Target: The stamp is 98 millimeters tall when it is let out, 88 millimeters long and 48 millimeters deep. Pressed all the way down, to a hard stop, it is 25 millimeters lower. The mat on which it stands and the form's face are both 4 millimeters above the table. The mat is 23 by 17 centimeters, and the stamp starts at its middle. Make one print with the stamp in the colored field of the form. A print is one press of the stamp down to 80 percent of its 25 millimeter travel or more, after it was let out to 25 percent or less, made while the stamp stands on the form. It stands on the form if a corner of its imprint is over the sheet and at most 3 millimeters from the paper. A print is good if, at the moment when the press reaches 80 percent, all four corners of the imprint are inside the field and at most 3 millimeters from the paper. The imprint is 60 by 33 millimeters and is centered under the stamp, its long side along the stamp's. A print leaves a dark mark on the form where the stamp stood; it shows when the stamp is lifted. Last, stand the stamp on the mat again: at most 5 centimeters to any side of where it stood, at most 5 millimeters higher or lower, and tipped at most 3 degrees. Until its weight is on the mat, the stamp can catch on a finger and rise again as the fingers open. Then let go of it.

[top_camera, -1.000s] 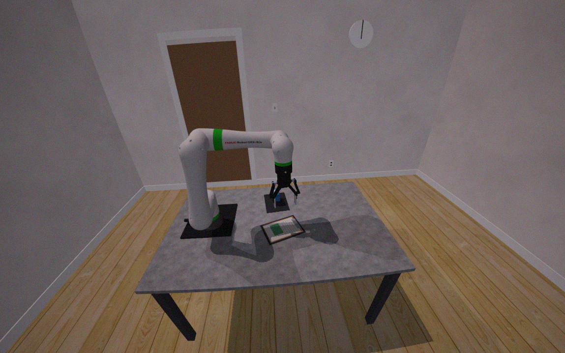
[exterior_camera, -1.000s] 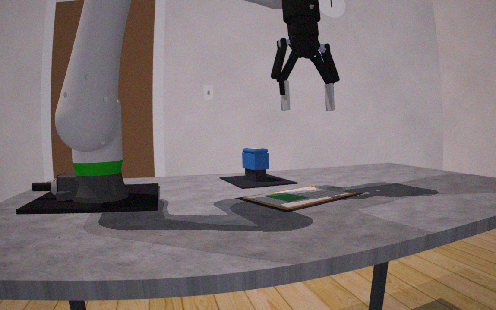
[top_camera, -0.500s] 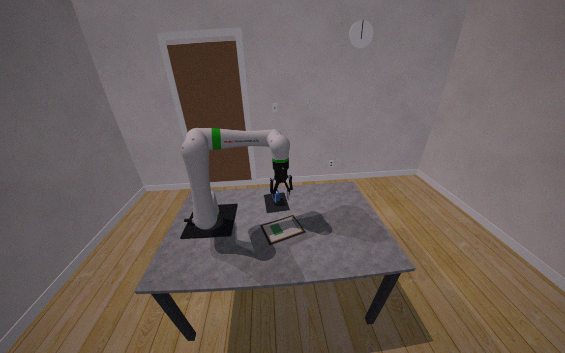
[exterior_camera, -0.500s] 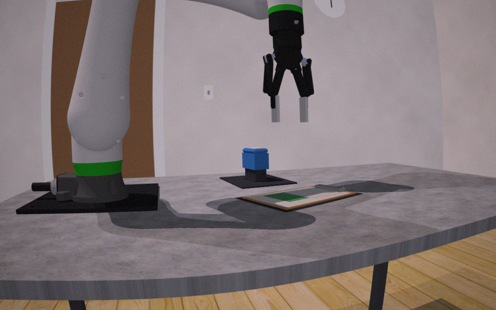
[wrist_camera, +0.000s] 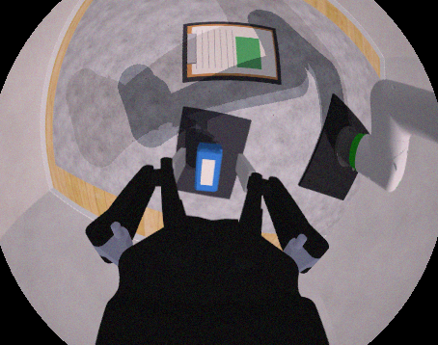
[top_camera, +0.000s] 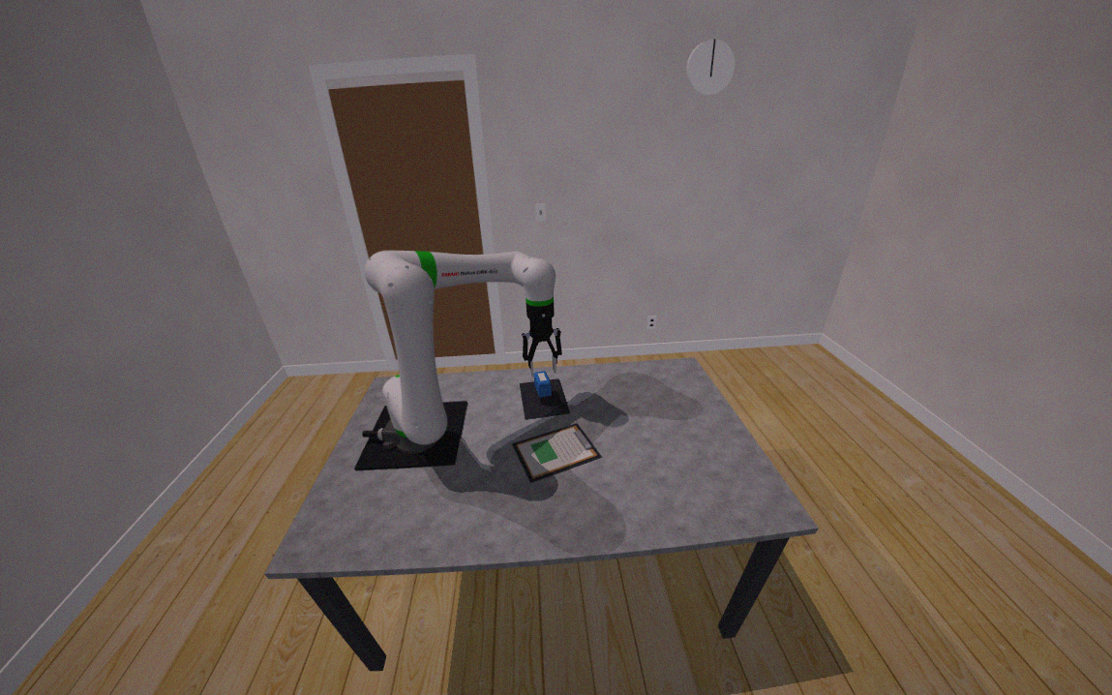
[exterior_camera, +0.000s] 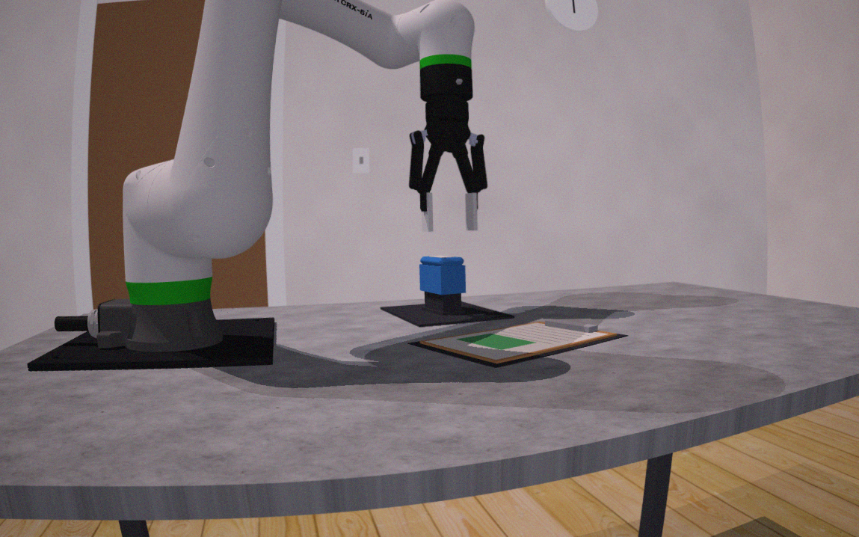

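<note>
The blue stamp is 1 cm behind my hand, 4 cm to the left of it and 12 cm below it. Round my hand: dark mat 1 cm behind, 4 cm to the left, 17 cm below; then stamp base 1 cm behind, 4 cm to the left, 16 cm below.
</note>
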